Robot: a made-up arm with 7 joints. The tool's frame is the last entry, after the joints. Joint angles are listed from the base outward.
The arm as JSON. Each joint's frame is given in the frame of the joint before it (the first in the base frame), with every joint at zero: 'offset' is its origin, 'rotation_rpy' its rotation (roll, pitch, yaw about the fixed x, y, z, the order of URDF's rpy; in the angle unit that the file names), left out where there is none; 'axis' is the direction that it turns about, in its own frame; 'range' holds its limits. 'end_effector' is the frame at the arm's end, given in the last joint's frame.
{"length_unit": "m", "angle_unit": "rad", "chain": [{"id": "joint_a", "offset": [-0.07, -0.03, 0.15], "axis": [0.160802, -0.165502, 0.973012], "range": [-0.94, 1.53]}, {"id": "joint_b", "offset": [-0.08, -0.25, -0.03], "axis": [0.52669, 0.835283, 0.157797], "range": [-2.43, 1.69]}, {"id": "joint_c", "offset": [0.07, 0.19, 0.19], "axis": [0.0, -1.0, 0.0], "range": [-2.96, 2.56]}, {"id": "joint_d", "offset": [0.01, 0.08, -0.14], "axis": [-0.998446, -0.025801, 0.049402], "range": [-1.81, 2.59]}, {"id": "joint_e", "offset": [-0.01, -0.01, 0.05], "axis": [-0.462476, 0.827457, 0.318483], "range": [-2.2, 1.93]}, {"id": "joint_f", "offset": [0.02, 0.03, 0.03], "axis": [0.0, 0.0, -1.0], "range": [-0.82, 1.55]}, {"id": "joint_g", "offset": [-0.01, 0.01, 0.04], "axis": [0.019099, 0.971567, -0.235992], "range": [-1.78, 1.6]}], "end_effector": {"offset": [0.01, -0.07, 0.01], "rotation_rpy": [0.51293, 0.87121, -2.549]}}
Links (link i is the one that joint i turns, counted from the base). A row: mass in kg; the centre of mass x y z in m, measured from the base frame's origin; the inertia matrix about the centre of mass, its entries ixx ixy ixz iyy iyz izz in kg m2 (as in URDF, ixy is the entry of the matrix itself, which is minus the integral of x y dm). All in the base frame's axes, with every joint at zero. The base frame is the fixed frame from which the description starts. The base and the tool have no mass.
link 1: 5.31; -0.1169 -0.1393 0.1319; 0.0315 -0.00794 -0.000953 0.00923 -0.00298 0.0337
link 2: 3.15; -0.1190 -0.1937 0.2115; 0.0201 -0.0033 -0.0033 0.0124 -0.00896 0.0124
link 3: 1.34; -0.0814 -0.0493 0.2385; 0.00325 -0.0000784 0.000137 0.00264 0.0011 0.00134
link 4: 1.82; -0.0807 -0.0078 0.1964; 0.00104 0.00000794 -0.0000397 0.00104 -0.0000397 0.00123
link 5: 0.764; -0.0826 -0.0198 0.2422; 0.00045 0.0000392 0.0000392 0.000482 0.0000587 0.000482
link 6: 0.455; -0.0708 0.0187 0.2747; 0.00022 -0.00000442 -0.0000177 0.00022 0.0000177 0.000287
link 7: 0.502; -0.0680 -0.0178 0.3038; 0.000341 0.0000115 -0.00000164 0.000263 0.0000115 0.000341
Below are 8 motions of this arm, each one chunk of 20 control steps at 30 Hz.
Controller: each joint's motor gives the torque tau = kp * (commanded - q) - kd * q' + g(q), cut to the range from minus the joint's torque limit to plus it. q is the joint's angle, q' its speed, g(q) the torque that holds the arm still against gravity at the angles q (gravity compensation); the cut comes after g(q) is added. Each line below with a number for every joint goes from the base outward.
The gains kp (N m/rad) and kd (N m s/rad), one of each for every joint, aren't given. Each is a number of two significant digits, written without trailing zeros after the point. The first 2 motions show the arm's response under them.
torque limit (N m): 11 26 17 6.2 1.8 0.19 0.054
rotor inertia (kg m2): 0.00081 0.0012 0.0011 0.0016 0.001 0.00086 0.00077
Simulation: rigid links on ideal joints. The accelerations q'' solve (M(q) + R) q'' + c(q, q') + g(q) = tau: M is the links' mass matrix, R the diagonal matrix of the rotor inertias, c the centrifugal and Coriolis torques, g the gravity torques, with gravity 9.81 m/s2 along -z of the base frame. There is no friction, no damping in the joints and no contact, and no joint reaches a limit. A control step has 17 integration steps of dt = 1/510 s. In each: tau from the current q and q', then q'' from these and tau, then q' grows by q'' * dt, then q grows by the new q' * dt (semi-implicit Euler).
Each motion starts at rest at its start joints. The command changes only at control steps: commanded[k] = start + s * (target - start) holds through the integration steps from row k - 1 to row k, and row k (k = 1, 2, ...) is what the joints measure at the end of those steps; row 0 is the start. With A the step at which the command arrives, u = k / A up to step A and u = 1 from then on. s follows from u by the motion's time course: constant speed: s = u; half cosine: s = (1 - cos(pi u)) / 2; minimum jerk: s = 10 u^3 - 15 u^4 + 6 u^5; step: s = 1 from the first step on.
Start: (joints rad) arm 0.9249 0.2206 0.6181 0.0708 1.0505 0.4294 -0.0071
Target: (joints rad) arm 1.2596 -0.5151 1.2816 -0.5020 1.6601 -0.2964 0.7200
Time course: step
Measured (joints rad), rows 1 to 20:
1: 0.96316 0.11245 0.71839 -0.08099 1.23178 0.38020 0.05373
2: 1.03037 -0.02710 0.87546 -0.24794 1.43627 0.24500 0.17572
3: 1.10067 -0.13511 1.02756 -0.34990 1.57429 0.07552 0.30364
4: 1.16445 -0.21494 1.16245 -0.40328 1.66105 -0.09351 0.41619
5: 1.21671 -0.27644 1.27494 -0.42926 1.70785 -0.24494 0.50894
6: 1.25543 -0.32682 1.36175 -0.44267 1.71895 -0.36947 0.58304
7: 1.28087 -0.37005 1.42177 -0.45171 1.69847 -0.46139 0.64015
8: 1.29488 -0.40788 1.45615 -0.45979 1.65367 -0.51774 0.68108
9: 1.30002 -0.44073 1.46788 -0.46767 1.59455 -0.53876 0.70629
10: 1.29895 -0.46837 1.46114 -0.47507 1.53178 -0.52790 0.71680
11: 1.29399 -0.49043 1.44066 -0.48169 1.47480 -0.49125 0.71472
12: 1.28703 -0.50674 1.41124 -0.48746 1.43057 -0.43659 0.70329
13: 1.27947 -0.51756 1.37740 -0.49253 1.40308 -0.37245 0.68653
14: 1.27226 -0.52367 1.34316 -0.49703 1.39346 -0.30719 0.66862
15: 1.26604 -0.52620 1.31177 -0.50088 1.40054 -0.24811 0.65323
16: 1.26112 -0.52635 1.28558 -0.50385 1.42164 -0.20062 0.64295
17: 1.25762 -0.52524 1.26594 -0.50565 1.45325 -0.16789 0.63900
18: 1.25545 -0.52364 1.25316 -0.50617 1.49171 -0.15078 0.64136
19: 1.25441 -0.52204 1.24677 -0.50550 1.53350 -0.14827 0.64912
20: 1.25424 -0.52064 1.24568 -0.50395 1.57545 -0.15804 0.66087
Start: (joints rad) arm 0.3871 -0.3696 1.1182 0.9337 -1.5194 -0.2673 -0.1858
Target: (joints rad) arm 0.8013 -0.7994 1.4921 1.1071 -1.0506 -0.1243 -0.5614
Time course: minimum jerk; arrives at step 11
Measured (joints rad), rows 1 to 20:
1: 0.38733 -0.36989 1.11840 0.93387 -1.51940 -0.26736 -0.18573
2: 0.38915 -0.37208 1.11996 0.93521 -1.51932 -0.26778 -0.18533
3: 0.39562 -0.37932 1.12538 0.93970 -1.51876 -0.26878 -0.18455
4: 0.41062 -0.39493 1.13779 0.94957 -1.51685 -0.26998 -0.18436
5: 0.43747 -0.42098 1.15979 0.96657 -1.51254 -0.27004 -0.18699
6: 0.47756 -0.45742 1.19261 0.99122 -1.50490 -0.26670 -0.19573
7: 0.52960 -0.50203 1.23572 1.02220 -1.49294 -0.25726 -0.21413
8: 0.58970 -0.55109 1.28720 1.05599 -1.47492 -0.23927 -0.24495
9: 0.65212 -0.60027 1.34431 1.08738 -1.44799 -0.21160 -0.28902
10: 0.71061 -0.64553 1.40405 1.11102 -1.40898 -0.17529 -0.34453
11: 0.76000 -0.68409 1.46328 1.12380 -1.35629 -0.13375 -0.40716
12: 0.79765 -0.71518 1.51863 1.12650 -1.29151 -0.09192 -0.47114
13: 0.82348 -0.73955 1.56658 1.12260 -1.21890 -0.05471 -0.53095
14: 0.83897 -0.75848 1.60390 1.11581 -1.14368 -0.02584 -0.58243
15: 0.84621 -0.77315 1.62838 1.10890 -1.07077 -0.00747 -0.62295
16: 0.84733 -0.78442 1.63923 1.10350 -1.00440 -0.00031 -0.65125
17: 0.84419 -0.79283 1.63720 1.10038 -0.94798 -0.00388 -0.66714
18: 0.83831 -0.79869 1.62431 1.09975 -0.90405 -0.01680 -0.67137
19: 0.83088 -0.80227 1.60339 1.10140 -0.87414 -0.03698 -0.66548
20: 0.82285 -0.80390 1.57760 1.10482 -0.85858 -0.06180 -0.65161
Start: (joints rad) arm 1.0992 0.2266 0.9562 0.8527 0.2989 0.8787 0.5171
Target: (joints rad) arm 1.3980 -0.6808 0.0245 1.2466 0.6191 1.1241 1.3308
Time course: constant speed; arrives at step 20
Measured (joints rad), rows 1 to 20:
1: 1.10047 0.22262 0.95531 0.85262 0.30492 0.87754 0.51960
2: 1.10444 0.21169 0.95067 0.85429 0.31997 0.87439 0.52753
3: 1.11164 0.19374 0.93942 0.85964 0.34222 0.86982 0.54184
4: 1.12200 0.16951 0.91970 0.86956 0.36876 0.86498 0.56223
5: 1.13514 0.13989 0.89082 0.88401 0.39672 0.86111 0.58775
6: 1.15042 0.10577 0.85307 0.90230 0.42361 0.85930 0.61716
7: 1.16714 0.06800 0.80744 0.92337 0.44742 0.86045 0.64929
8: 1.18461 0.02736 0.75529 0.94607 0.46671 0.86514 0.68314
9: 1.20224 -0.01547 0.69820 0.96937 0.48071 0.87365 0.71806
10: 1.21962 -0.05991 0.63773 0.99248 0.48923 0.88589 0.75368
11: 1.23652 -0.10546 0.57538 1.01492 0.49265 0.90144 0.78991
12: 1.25286 -0.15169 0.51246 1.03648 0.49175 0.91961 0.82682
13: 1.26868 -0.19825 0.45009 1.05716 0.48765 0.93959 0.86457
14: 1.28409 -0.24486 0.38914 1.07711 0.48161 0.96050 0.90333
15: 1.29920 -0.29131 0.33022 1.09648 0.47490 0.98153 0.94320
16: 1.31413 -0.33745 0.27370 1.11543 0.46873 1.00200 0.98423
17: 1.32897 -0.38321 0.21970 1.13410 0.46412 1.02140 1.02637
18: 1.34377 -0.42857 0.16814 1.15260 0.46187 1.03941 1.06950
19: 1.35855 -0.47357 0.11879 1.17102 0.46254 1.05586 1.11343
20: 1.37331 -0.51827 0.07132 1.18943 0.46644 1.07077 1.15794

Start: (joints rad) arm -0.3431 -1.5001 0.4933 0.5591 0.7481 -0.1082 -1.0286
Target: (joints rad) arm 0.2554 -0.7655 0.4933 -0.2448 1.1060 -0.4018 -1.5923
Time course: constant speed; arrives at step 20
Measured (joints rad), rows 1 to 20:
1: -0.34060 -1.49651 0.49062 0.55785 0.75174 -0.10207 -1.03090
2: -0.33264 -1.48713 0.48395 0.55162 0.76446 -0.08579 -1.03744
3: -0.31816 -1.47219 0.47470 0.53819 0.78719 -0.06230 -1.04798
4: -0.29741 -1.45242 0.46508 0.51720 0.81751 -0.03722 -1.06133
5: -0.27136 -1.42856 0.45717 0.48942 0.85139 -0.01611 -1.07621
6: -0.24134 -1.40127 0.45244 0.45607 0.88459 -0.00309 -1.09168
7: -0.20872 -1.37111 0.45159 0.41845 0.91352 -0.00035 -1.10730
8: -0.17471 -1.33860 0.45453 0.37771 0.93565 -0.00827 -1.12312
9: -0.14027 -1.30421 0.46067 0.33480 0.94973 -0.02579 -1.13958
10: -0.10605 -1.26838 0.46904 0.29044 0.95566 -0.05089 -1.15730
11: -0.07245 -1.23148 0.47857 0.24518 0.95433 -0.08113 -1.17698
12: -0.03963 -1.19389 0.48822 0.19947 0.94735 -0.11399 -1.19924
13: -0.00761 -1.15591 0.49712 0.15363 0.93670 -0.14724 -1.22452
14: 0.02369 -1.11780 0.50460 0.10793 0.92444 -0.17909 -1.25300
15: 0.05441 -1.07974 0.51028 0.06256 0.91252 -0.20830 -1.28461
16: 0.08468 -1.04187 0.51401 0.01770 0.90257 -0.23421 -1.31898
17: 0.11464 -1.00425 0.51587 -0.02656 0.89580 -0.25663 -1.35557
18: 0.14439 -0.96692 0.51609 -0.07015 0.89303 -0.27579 -1.39368
19: 0.17402 -0.92984 0.51501 -0.11305 0.89468 -0.29220 -1.43255
20: 0.20359 -0.89299 0.51301 -0.15527 0.90082 -0.30650 -1.47146

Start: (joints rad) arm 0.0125 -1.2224 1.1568 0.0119 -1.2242 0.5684 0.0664
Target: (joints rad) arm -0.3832 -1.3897 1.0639 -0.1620 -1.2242 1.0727 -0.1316
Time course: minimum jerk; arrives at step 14
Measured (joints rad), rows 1 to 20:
1: 0.01239 -1.22246 1.15684 0.01177 -1.22412 0.56852 0.06634
2: 0.01146 -1.22294 1.15710 0.01082 -1.22356 0.56949 0.06591
3: 0.00808 -1.22449 1.15786 0.00772 -1.22182 0.57287 0.06445
4: -0.00003 -1.22787 1.15919 0.00117 -1.21836 0.58073 0.06121
5: -0.01523 -1.23369 1.16077 -0.00963 -1.21319 0.59506 0.05554
6: -0.03930 -1.24225 1.16187 -0.02463 -1.20699 0.61730 0.04710
7: -0.07290 -1.25355 1.16147 -0.04293 -1.20100 0.64804 0.03592
8: -0.11536 -1.26725 1.15849 -0.06293 -1.19669 0.68687 0.02242
9: -0.16461 -1.28272 1.15205 -0.08277 -1.19533 0.73243 0.00725
10: -0.21742 -1.29910 1.14159 -0.10065 -1.19769 0.78258 -0.00878
11: -0.26984 -1.31543 1.12707 -0.11521 -1.20383 0.83457 -0.02490
12: -0.31775 -1.33079 1.10901 -0.12578 -1.21310 0.88544 -0.04052
13: -0.35757 -1.34444 1.08854 -0.13247 -1.22426 0.93245 -0.05532
14: -0.38696 -1.35600 1.06743 -0.13612 -1.23564 0.97362 -0.06930
15: -0.40545 -1.36556 1.04787 -0.13812 -1.24546 1.00827 -0.08273
16: -0.41425 -1.37344 1.03198 -0.13976 -1.25231 1.03677 -0.09588
17: -0.41557 -1.37985 1.02122 -0.14173 -1.25559 1.05995 -0.10875
18: -0.41189 -1.38489 1.01618 -0.14416 -1.25549 1.07860 -0.12103
19: -0.40554 -1.38862 1.01662 -0.14689 -1.25274 1.09326 -0.13229
20: -0.39837 -1.39109 1.02161 -0.14973 -1.24829 1.10426 -0.14202

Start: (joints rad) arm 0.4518 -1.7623 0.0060 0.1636 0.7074 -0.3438 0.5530
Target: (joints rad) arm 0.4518 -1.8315 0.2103 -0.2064 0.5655 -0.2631 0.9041
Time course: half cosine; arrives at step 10
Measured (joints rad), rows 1 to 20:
1: 0.45177 -1.76261 0.00640 0.16247 0.70807 -0.34347 0.55326
2: 0.45161 -1.76395 0.00840 0.15728 0.71086 -0.34209 0.55480
3: 0.45127 -1.76699 0.01368 0.14487 0.71677 -0.33922 0.55943
4: 0.45071 -1.77203 0.02378 0.12327 0.72545 -0.33496 0.56929
5: 0.45001 -1.77888 0.03968 0.09211 0.73532 -0.32988 0.58622
6: 0.44931 -1.78703 0.06152 0.05266 0.74384 -0.32477 0.61130
7: 0.44875 -1.79570 0.08842 0.00755 0.74806 -0.32034 0.64441
8: 0.44852 -1.80396 0.11858 -0.03961 0.74510 -0.31707 0.68412
9: 0.44873 -1.81092 0.14942 -0.08474 0.73279 -0.31509 0.72778
10: 0.44945 -1.81581 0.17799 -0.12381 0.71012 -0.31421 0.77182
11: 0.45060 -1.81848 0.20183 -0.15451 0.67838 -0.31364 0.81258
12: 0.45196 -1.81955 0.21974 -0.17719 0.64121 -0.31203 0.84730
13: 0.45329 -1.81986 0.23161 -0.19351 0.60284 -0.30825 0.87456
14: 0.45437 -1.82003 0.23793 -0.20501 0.56672 -0.30178 0.89413
15: 0.45507 -1.82041 0.23957 -0.21290 0.53519 -0.29282 0.90668
16: 0.45534 -1.82115 0.23762 -0.21800 0.50962 -0.28198 0.91337
17: 0.45522 -1.82225 0.23324 -0.22092 0.49052 -0.27016 0.91562
18: 0.45479 -1.82361 0.22753 -0.22212 0.47787 -0.25829 0.91482
19: 0.45417 -1.82513 0.22147 -0.22197 0.47123 -0.24723 0.91220
20: 0.45347 -1.82666 0.21579 -0.22083 0.46992 -0.23768 0.90878

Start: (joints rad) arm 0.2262 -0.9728 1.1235 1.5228 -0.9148 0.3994 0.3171
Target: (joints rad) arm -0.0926 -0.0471 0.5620 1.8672 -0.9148 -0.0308 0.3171
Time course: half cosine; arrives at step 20
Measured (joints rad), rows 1 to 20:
1: 0.22608 -0.97224 1.12328 1.52286 -0.91472 0.39954 0.31693
2: 0.22541 -0.96954 1.12218 1.52325 -0.91430 0.40002 0.31621
3: 0.22354 -0.96271 1.11922 1.52450 -0.91317 0.40075 0.31467
4: 0.21970 -0.95003 1.11338 1.52733 -0.91100 0.40119 0.31235
5: 0.21317 -0.93023 1.10370 1.53262 -0.90757 0.40046 0.30954
6: 0.20338 -0.90258 1.08942 1.54124 -0.90282 0.39758 0.30667
7: 0.18993 -0.86685 1.07003 1.55397 -0.89679 0.39166 0.30419
8: 0.17269 -0.82327 1.04531 1.57137 -0.88962 0.38201 0.30248
9: 0.15175 -0.77255 1.01540 1.59371 -0.88143 0.36822 0.30182
10: 0.12747 -0.71577 0.98073 1.62091 -0.87233 0.35019 0.30235
11: 0.10045 -0.65437 0.94199 1.65248 -0.86239 0.32811 0.30404
12: 0.07151 -0.59005 0.90007 1.68752 -0.85172 0.30234 0.30676
13: 0.04167 -0.52461 0.85600 1.72476 -0.84049 0.27340 0.31025
14: 0.01206 -0.45989 0.81088 1.76262 -0.82906 0.24188 0.31421
15: -0.01615 -0.39758 0.76580 1.79934 -0.81803 0.20837 0.31834
16: -0.04187 -0.33915 0.72187 1.83312 -0.80828 0.17344 0.32237
17: -0.06411 -0.28583 0.68013 1.86228 -0.80090 0.13763 0.32608
18: -0.08213 -0.23860 0.64159 1.88541 -0.79709 0.10147 0.32934
19: -0.09542 -0.19820 0.60721 1.90144 -0.79804 0.06549 0.33208
20: -0.10375 -0.16525 0.57794 1.90975 -0.80470 0.03025 0.33428

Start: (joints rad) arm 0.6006 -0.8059 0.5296 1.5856 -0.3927 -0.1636 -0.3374
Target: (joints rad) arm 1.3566 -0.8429 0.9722 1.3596 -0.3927 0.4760 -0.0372
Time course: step
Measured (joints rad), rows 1 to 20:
1: 0.62998 -0.82293 0.54978 1.58893 -0.39687 -0.14535 -0.33031
2: 0.71243 -0.84983 0.59577 1.61160 -0.40353 -0.08150 -0.31634
3: 0.84248 -0.87352 0.65429 1.65266 -0.40501 0.03342 -0.30494
4: 0.99433 -0.88832 0.71944 1.68150 -0.39189 0.19547 -0.30311
5: 1.13855 -0.89249 0.79187 1.67226 -0.35903 0.38308 -0.30852
6: 1.25904 -0.88809 0.87279 1.62455 -0.30984 0.56604 -0.31136
7: 1.34974 -0.87853 0.96088 1.55213 -0.25107 0.71916 -0.30105
8: 1.41099 -0.86692 1.05156 1.47198 -0.18864 0.82805 -0.27130
9: 1.44679 -0.85539 1.13760 1.39806 -0.12739 0.88871 -0.22157
10: 1.46268 -0.84521 1.21072 1.33913 -0.07200 0.90455 -0.15598
11: 1.46433 -0.83709 1.26372 1.29890 -0.02688 0.88321 -0.08131
12: 1.45666 -0.83126 1.29221 1.27726 0.00473 0.83444 -0.00514
13: 1.44341 -0.82744 1.29539 1.27182 0.02150 0.76858 0.06551
14: 1.42722 -0.82504 1.27563 1.27915 0.02404 0.69550 0.12502
15: 1.40991 -0.82351 1.23757 1.29565 0.01441 0.62380 0.16965
16: 1.39273 -0.82264 1.18695 1.31795 -0.00467 0.56014 0.19757
17: 1.37664 -0.82265 1.12972 1.34292 -0.03068 0.50886 0.20865
18: 1.36242 -0.82397 1.07130 1.36768 -0.06200 0.47202 0.20409
19: 1.35068 -0.82688 1.01618 1.38967 -0.09808 0.44965 0.18603
20: 1.34183 -0.83125 0.96767 1.40691 -0.13912 0.44020 0.15718

